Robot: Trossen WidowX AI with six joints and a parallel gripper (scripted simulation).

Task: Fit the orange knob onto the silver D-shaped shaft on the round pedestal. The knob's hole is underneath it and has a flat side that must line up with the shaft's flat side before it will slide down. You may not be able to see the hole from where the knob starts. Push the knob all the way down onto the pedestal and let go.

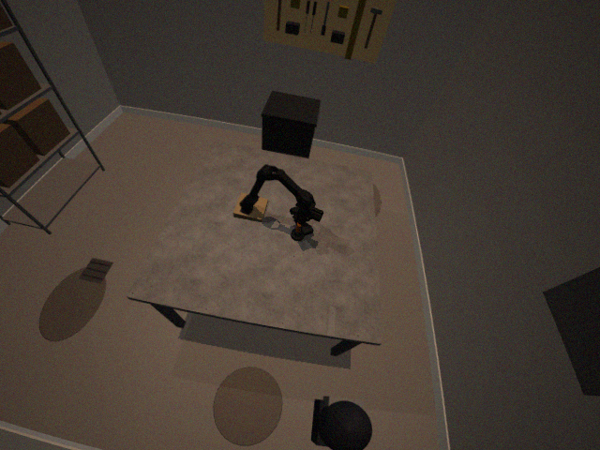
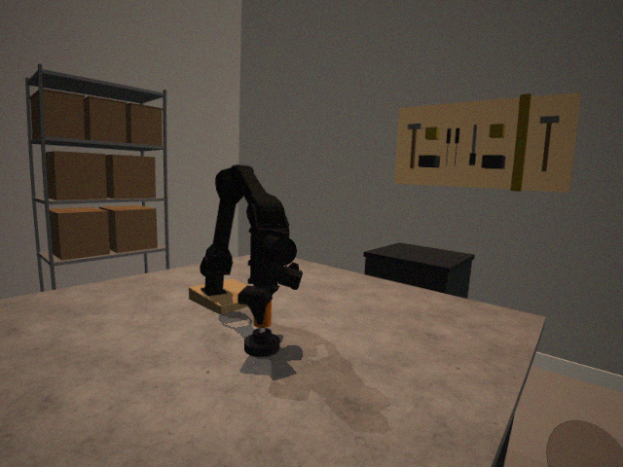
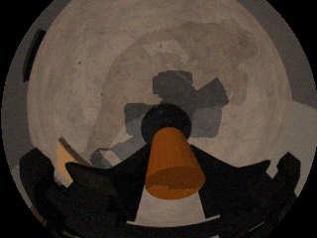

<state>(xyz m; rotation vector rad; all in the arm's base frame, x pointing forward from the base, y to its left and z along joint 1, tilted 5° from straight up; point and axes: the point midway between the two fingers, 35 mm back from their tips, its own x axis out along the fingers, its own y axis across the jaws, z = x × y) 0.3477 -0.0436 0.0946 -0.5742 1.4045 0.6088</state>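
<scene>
My gripper tip is 3 cm below the orange knob. Also, from my gripper tip: round black pedestal: 4 cm below.
</scene>
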